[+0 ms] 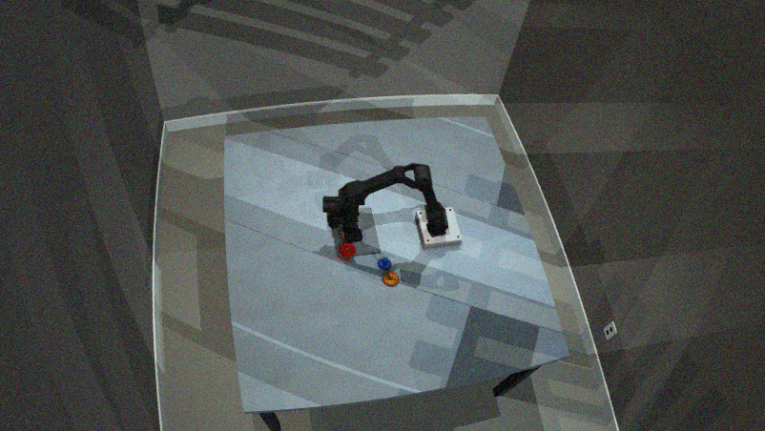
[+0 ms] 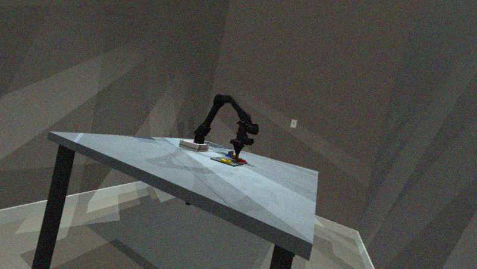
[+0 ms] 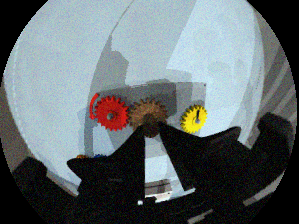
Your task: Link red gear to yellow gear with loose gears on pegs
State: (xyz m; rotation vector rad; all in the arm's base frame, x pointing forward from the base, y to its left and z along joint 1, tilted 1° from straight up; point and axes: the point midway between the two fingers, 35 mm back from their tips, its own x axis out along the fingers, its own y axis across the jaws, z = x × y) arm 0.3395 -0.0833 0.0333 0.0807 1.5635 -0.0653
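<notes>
The blue gear lies 100 mm behind my gripper tip, 150 mm to the left of it and 30 mm below it. From my gripper tip the other things lie so: yellow gear: 40 mm behind, 90 mm to the right, 30 mm below; then red gear: 20 mm ahead, 60 mm to the left, 30 mm below; then brown gear: 10 mm below.
</notes>
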